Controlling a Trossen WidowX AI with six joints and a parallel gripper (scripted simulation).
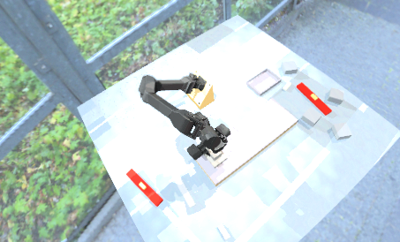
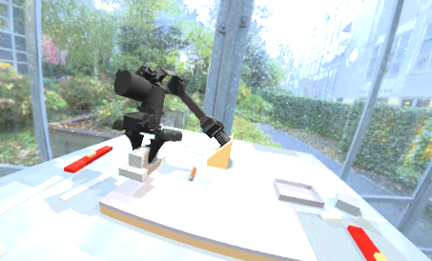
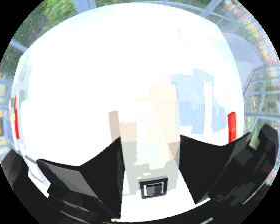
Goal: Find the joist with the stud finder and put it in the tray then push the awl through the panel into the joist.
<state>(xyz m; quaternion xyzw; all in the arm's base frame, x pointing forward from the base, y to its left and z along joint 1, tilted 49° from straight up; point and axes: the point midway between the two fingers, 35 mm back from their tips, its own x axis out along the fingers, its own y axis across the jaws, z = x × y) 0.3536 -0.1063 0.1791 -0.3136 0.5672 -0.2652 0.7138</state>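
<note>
Now: gripper tip 4 cm past the light and 3 cm below it. Round my gripper tip: tray (20 cm behind, 52 cm to the left, 12 cm below); then awl (16 cm behind, 10 cm to the left, 12 cm below); then stud finder (2 cm behind, 2 cm above).
</note>
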